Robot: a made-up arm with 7 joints. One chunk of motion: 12 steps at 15 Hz.
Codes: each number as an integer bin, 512 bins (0 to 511) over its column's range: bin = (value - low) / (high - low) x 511, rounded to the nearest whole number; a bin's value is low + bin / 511 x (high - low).
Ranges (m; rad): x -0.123..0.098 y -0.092..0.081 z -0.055..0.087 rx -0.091..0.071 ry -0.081..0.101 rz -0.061..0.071
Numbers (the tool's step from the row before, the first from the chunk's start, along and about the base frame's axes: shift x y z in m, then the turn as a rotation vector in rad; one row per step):
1: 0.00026 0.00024 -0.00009 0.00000 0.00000 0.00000
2: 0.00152 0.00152 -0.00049 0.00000 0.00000 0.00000
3: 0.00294 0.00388 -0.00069 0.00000 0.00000 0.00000
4: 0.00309 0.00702 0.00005 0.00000 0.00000 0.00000
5: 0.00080 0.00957 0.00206 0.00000 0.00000 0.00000
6: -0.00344 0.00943 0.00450 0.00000 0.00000 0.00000
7: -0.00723 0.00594 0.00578 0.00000 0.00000 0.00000
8: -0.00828 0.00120 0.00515 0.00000 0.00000 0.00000
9: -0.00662 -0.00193 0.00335 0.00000 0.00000 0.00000
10: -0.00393 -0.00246 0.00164 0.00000 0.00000 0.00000
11: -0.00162 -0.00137 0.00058 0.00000 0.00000 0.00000
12: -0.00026 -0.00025 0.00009 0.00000 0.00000 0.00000
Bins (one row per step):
1: 285 272 198 287 227 236
2: 288 276 196 287 227 236
3: 291 283 195 287 227 236
4: 292 292 198 287 227 236
5: 286 300 205 287 227 236
6: 276 300 214 287 227 236
7: 268 289 219 287 227 236
8: 265 275 216 287 227 236
9: 269 266 210 287 227 236
10: 275 264 204 287 227 236
11: 281 268 200 287 227 236
12: 284 271 198 287 227 236

